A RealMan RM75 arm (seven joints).
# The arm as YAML. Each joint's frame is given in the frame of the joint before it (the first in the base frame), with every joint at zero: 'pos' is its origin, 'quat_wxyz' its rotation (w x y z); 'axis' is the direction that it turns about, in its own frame. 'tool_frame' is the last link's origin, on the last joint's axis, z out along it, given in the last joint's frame.
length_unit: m
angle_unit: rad
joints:
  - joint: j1
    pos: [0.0, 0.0, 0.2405]
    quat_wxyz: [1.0, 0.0, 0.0, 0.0]
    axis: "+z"
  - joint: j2
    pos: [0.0, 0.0, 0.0]
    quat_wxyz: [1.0, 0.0, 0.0, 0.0]
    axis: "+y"
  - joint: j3
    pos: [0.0, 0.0, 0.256]
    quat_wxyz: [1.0, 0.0, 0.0, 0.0]
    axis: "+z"
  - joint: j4
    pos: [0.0, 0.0, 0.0]
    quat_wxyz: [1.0, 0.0, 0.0, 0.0]
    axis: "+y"
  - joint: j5
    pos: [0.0, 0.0, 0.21]
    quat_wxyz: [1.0, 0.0, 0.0, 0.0]
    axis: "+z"
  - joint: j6
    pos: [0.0, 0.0, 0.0]
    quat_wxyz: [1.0, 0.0, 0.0, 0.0]
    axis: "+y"
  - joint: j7
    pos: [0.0, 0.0, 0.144]
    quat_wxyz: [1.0, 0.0, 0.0, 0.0]
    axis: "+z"
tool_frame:
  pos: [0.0, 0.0, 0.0]
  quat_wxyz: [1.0, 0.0, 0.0, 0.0]
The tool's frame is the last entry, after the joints.
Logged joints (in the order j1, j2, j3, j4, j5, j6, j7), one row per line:
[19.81 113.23 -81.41 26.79 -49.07 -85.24 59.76]
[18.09 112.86 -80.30 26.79 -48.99 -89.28 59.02]
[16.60 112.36 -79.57 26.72 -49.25 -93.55 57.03]
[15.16 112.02 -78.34 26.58 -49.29 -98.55 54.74]
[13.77 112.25 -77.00 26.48 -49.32 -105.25 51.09]
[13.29 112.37 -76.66 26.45 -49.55 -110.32 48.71]
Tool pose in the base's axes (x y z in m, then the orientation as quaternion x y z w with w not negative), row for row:
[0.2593 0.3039 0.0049 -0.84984 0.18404 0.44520 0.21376]
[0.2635 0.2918 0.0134 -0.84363 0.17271 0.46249 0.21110]
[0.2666 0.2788 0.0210 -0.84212 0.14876 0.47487 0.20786]
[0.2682 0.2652 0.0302 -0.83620 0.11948 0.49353 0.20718]
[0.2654 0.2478 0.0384 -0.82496 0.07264 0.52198 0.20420]
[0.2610 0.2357 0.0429 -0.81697 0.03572 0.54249 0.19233]
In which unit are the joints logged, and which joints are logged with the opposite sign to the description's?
The joints are logged in degrees. Opposite sign: j4.
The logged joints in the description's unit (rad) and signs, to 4 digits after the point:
[0.3457 1.9762 -1.4209 -0.4676 -0.8564 -1.4877 1.0430]
[0.3157 1.9698 -1.4015 -0.4676 -0.8550 -1.5582 1.0301]
[0.2897 1.9611 -1.3888 -0.4664 -0.8596 -1.6328 0.9954]
[0.2646 1.9551 -1.3673 -0.4639 -0.8603 -1.7200 0.9554]
[0.2403 1.9591 -1.3439 -0.4622 -0.8608 -1.8370 0.8917]
[0.2320 1.9612 -1.3380 -0.4616 -0.8648 -1.9254 0.8501]

